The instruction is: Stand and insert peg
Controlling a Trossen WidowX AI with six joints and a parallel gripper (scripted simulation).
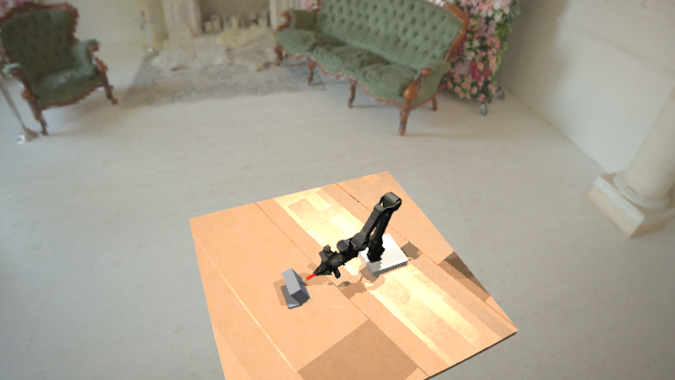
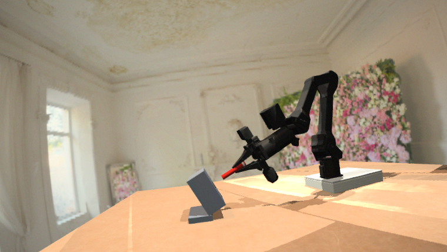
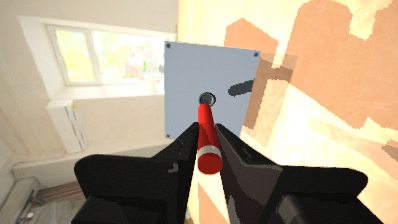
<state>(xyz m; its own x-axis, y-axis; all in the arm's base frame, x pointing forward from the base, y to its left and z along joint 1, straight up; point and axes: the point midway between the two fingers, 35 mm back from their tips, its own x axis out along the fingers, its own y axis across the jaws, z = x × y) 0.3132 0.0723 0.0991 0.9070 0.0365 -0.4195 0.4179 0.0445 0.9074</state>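
Right now the grey sloped panel is 90 mm ahead of my gripper tip, 50 mm below it and 10 mm to the left of it. Also, from my gripper tip: grey foot (110 mm below, 110 mm ahead, 10 mm to the left); red peg (20 mm behind, 10 mm above).
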